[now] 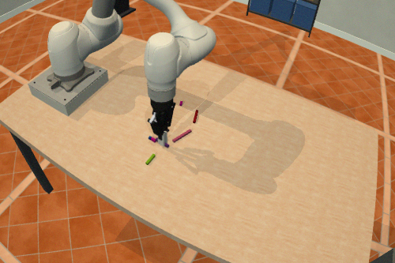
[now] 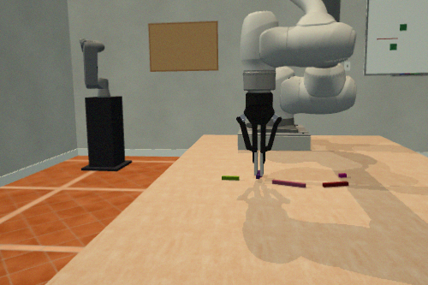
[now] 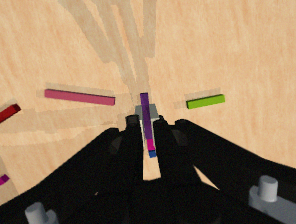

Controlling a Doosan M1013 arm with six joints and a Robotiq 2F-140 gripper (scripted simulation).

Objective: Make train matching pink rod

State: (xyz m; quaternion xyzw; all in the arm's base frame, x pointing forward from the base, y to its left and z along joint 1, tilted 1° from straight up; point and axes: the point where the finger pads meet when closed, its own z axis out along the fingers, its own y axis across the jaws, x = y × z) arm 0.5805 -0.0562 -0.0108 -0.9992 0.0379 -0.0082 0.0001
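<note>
The purple rod is 30 mm below my hand. Also, from my hand: pink rod (80 mm to the left, 50 mm below, 40 mm ahead); then lime rod (80 mm to the right, 50 mm below); then blue rod (60 mm behind, 50 mm below).
</note>
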